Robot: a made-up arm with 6 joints.
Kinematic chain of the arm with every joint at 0, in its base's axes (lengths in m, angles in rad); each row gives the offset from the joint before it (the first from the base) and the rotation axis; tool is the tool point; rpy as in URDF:
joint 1: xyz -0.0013 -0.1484 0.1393 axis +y
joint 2: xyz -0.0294 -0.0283 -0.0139 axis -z
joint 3: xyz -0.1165 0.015 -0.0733 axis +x
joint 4: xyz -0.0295 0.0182 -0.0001 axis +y
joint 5: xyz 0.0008 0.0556 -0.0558 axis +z
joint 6: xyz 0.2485 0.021 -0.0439 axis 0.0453 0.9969 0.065
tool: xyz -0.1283 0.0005 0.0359 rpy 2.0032 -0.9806 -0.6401
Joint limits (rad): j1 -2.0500..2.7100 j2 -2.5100..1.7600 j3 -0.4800..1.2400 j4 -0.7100..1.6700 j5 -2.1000..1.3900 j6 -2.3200..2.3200
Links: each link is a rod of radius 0.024 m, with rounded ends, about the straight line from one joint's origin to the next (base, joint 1, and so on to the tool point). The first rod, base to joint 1, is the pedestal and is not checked.
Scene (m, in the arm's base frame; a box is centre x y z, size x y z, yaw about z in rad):
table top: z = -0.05
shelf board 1: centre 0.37 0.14 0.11 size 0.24 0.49 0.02 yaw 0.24
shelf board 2: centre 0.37 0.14 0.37 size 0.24 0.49 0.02 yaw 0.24
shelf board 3: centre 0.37 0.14 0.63 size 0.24 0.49 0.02 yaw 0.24
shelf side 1: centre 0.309 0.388 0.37 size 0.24 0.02 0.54 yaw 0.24
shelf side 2: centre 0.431 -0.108 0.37 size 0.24 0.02 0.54 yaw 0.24
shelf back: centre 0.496 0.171 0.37 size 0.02 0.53 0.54 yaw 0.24
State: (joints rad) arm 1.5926 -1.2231 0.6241 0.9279 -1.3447 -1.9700
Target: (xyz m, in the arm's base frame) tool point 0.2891 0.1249 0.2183
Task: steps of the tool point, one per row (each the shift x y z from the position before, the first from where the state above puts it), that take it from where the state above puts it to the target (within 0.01 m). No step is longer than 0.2 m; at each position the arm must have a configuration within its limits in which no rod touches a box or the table.
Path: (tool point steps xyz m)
1: -0.0030 0.1210 0.1367
2: 0.0546 0.1548 0.0890
3: 0.0966 0.1597 0.0130
4: 0.1139 0.1291 -0.0678
5: 0.1476 0.0231 -0.0249
6: 0.1351 0.0017 -0.0747
7: 0.1031 -0.0213 -0.1166

